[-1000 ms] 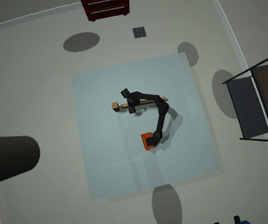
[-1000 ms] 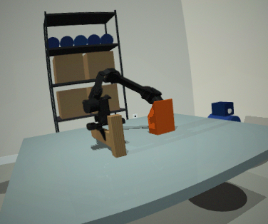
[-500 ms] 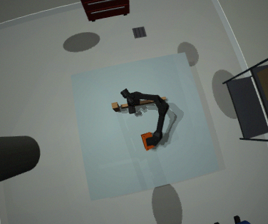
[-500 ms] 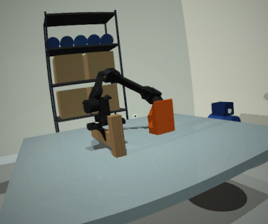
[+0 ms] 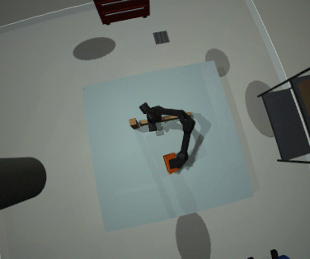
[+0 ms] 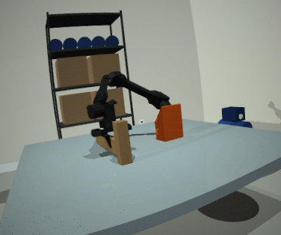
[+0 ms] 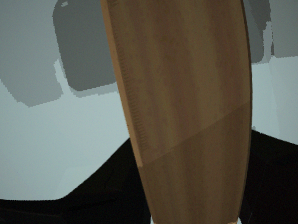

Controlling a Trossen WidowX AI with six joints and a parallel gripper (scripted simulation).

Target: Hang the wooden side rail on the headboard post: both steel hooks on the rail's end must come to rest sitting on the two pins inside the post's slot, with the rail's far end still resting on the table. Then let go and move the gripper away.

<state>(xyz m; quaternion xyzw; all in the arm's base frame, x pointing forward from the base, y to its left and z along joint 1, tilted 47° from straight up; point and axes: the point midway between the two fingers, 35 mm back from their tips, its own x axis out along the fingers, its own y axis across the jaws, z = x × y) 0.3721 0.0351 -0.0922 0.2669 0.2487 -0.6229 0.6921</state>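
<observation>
Now: the wooden headboard post 140 mm to the left of my gripper tip and 40 mm above it.
</observation>
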